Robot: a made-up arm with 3 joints. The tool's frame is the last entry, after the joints.
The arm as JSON. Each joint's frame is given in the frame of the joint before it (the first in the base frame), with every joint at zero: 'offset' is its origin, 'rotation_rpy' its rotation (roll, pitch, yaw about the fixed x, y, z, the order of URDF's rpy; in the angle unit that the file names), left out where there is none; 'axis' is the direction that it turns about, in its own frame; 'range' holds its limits. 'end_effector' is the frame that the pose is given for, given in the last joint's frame.
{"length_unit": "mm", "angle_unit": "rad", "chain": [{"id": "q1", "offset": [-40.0, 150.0, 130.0], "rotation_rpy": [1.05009, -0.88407, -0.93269], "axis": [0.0, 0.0, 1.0], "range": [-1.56, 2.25]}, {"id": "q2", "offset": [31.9, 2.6, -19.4], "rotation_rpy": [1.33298, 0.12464, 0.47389], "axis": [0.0, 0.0, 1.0], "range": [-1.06, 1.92]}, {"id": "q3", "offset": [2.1, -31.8, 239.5], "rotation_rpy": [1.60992, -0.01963, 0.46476], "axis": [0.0, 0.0, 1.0], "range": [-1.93, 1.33]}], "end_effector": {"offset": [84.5, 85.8, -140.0], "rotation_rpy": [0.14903, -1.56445, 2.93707]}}
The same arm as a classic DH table. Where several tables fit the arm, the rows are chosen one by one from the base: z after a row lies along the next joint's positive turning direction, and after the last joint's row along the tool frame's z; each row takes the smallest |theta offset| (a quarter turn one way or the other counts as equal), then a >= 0, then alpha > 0; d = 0 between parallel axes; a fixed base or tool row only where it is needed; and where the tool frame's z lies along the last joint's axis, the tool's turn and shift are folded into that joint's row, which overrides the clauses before.
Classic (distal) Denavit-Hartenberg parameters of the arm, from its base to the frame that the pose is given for. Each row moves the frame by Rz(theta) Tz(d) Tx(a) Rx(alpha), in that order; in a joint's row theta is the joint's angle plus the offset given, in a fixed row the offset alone. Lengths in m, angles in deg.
base (fixed): theta0 -77.36, d 0.1279, a -0.1551, alpha 71.61
q1: theta0 83.46, d -0.0160, a 0.0292, alpha 76.48
q2: theta0 19.33, d 0.2542, a -0.0124, alpha 92.24
q3: theta0 87.95, d -0.1111, a 0.0904, alpha 89.64
tool (fixed): theta0 89.95, d 0.0796, a 0.0000, alpha 0.00
Joint limits (deg, base to tool): -89.38..128.92 -60.73..110.01 -110.58..76.20

